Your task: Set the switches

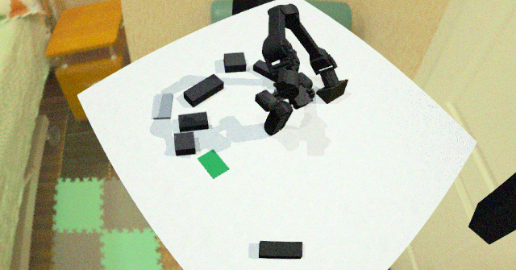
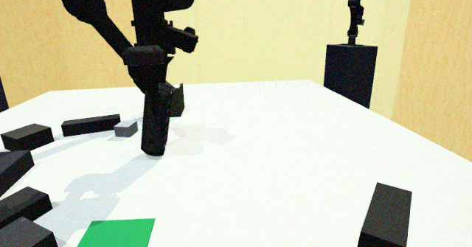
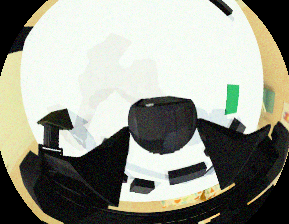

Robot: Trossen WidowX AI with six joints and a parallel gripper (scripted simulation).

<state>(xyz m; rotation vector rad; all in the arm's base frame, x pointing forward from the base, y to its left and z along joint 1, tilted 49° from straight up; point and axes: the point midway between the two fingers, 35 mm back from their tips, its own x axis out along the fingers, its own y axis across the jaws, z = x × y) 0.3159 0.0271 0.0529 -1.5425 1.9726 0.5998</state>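
My gripper tip is 150 mm past the small grey cube, 120 mm above it and 100 mm to the left of it. Round my gripper tip: green card (240 mm ahead, 140 mm below, 60 mm to the right); then light grey plate (370 mm to the right, 220 mm ahead, 130 mm below).
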